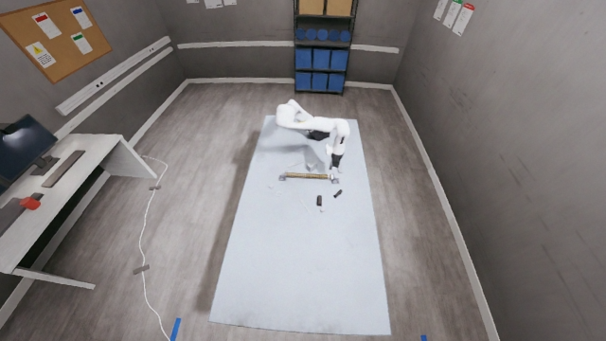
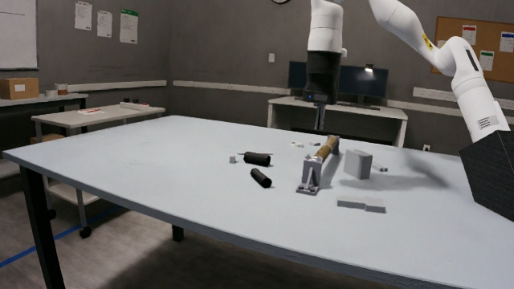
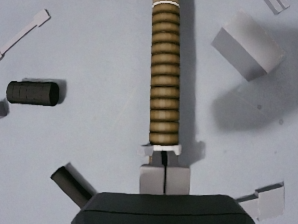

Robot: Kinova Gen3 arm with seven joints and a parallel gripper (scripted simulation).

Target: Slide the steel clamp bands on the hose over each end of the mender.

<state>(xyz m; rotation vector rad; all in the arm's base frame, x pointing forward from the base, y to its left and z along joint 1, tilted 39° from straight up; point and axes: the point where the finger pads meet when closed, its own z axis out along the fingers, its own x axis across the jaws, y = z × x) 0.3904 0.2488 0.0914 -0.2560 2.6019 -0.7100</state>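
My hand is 90 mm past the grey block, 130 mm to the left of it and 120 mm above it.
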